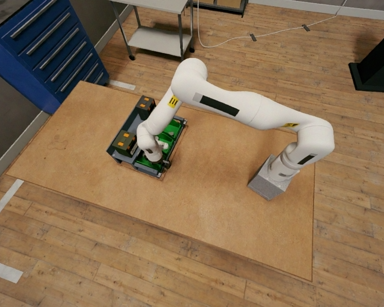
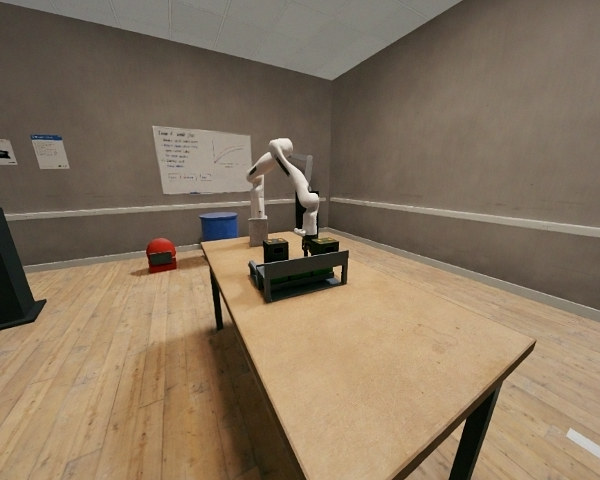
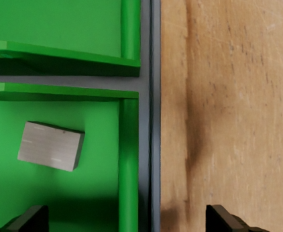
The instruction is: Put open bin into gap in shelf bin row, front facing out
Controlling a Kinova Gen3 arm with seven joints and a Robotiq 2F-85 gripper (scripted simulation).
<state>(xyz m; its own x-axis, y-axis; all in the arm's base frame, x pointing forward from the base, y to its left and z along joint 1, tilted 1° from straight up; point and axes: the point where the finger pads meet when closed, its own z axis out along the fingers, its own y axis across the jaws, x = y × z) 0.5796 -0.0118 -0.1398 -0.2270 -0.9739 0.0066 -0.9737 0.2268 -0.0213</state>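
Now: hand 100 mm short of the grey part, 60 mm to the left of it and 30 mm above it. Round my hand: grey shelf 150 mm to the right, 80 mm ahead, 20 mm above.
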